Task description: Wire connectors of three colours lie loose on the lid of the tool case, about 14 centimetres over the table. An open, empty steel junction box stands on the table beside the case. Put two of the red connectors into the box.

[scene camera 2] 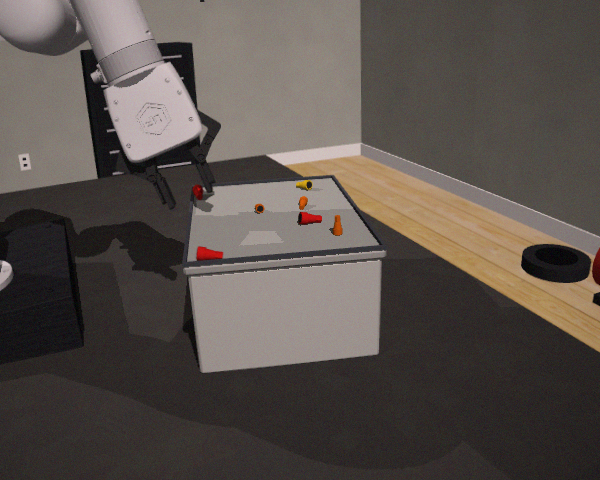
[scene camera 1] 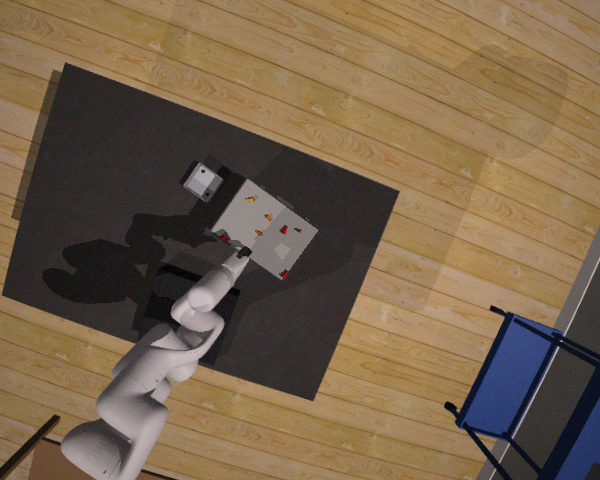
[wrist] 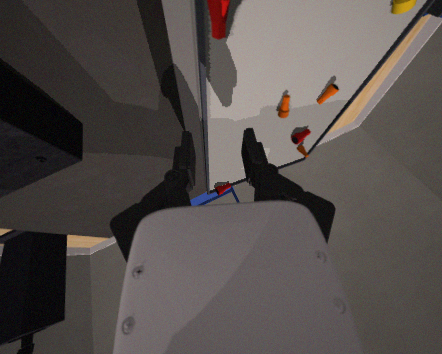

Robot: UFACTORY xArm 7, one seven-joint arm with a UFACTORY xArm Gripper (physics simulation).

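Frame: origin at the arm's base, x ahead, y left, z up, level; metres.
Where they show: gripper, between the fingertips: [scene camera 2: 191, 199] [scene camera 1: 244, 255] [wrist: 218, 141].
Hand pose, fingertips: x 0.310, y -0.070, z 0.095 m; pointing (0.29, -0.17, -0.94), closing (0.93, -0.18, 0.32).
Note:
Each offset is from my fingertips to the top centre of the thing.
Three red connectors {0.025 m ahead, 0.082 m left, 0.009 m down} [scene camera 1: 224, 238] {0.127 m ahead, 0.092 m right, 0.009 m down} [scene camera 1: 284, 229] {0.013 m back, 0.149 m right, 0.009 m down} [scene camera 1: 284, 274] [scene camera 2: 197, 191] [scene camera 2: 309, 218] [scene camera 2: 209, 253] [wrist: 218, 19] [wrist: 301, 136] [wrist: 223, 188] lie on the pale lid [scene camera 1: 240, 215] [scene camera 2: 225, 230] [wrist: 280, 45]; two are near one long edge. The junction box {0.163 m ahead, 0.236 m left, 0.126 m down} [scene camera 1: 214, 189] stands beside the case, its inside showing no connector; it does not show in the other views. My gripper [scene camera 1: 243, 251] [scene camera 2: 190, 197] [wrist: 218, 141] is partly open and empty, at that long edge. In the wrist view one finger is over the lid and the other outside its edge.
Three orange connectors {0.142 m ahead, 0.029 m right, 0.013 m down} [scene camera 1: 268, 217] {0.084 m ahead, 0.017 m right, 0.013 m down} [scene camera 1: 258, 232] {0.141 m ahead, 0.140 m right, 0.002 m down} [scene camera 1: 298, 230] and a yellow one {0.175 m ahead, 0.050 m left, 0.010 m down} [scene camera 1: 250, 199] [scene camera 2: 304, 185] [wrist: 403, 5] lie on the lid. A dark block [scene camera 2: 35, 295] stands beside the case. A blue cart [scene camera 1: 510, 370] and a black ring [scene camera 2: 555, 275] are farther off.

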